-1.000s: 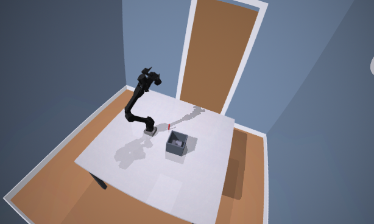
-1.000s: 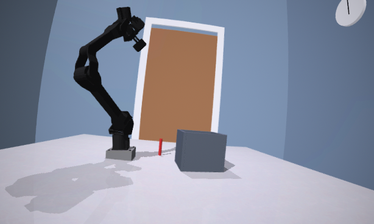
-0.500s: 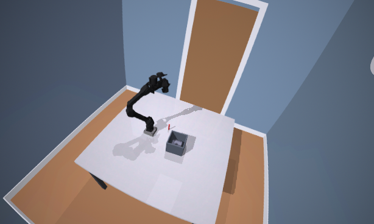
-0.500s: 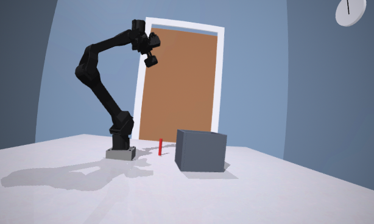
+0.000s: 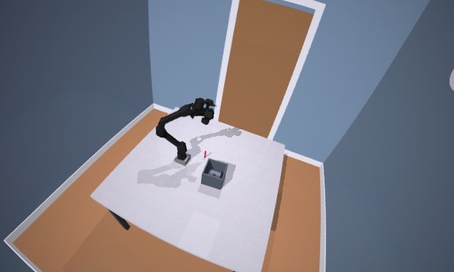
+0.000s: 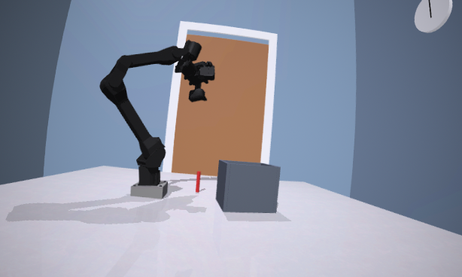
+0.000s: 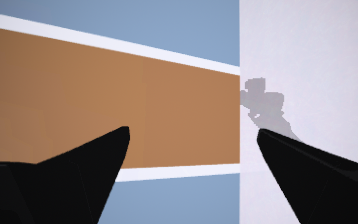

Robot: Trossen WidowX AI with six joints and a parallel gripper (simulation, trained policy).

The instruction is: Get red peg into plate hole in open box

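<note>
My gripper tip is now 380 mm above the red peg, 110 mm to the left of it and 10 mm past it. Also, from my gripper tip: light plate 380 mm below, 300 mm to the right, 130 mm ahead.
</note>
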